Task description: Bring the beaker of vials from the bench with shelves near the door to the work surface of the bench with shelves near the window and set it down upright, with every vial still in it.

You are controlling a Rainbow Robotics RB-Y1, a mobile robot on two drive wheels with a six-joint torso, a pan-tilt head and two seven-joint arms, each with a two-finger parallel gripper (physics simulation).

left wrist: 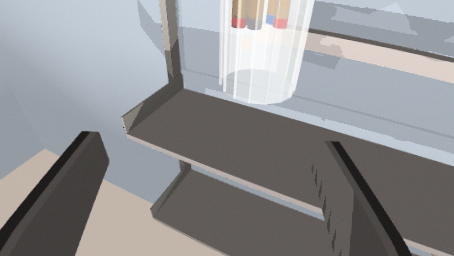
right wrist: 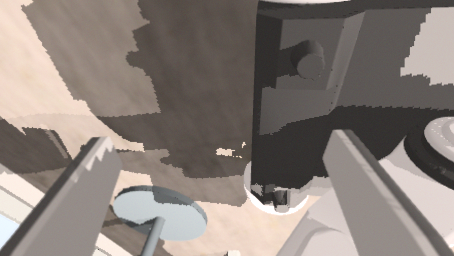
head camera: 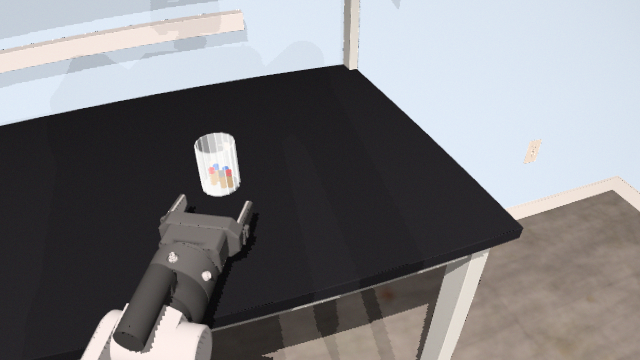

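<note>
A clear beaker (head camera: 218,150) (left wrist: 260,87) stands upright on the black work surface (head camera: 320,150), just beyond the left gripper's fingertips in the head view. Several brown vials (head camera: 223,180) (left wrist: 255,15) with red, blue and grey caps are inside the beaker. My left gripper (head camera: 216,200) (left wrist: 211,151) is open and empty, its fingers spread wider than the beaker, pointing at its lower part. In the left wrist view the beaker shows at the top, cut off by the picture edge. My right gripper (right wrist: 222,147) is open and empty, over the floor, away from the beaker.
The work surface ends at the right at a front corner, with a pale leg (head camera: 455,305) below. A pale post (head camera: 351,35) rises at its back corner. Shelves (left wrist: 225,135) show in the left wrist view. A round pale disc (right wrist: 182,220) on a rod shows in the right wrist view.
</note>
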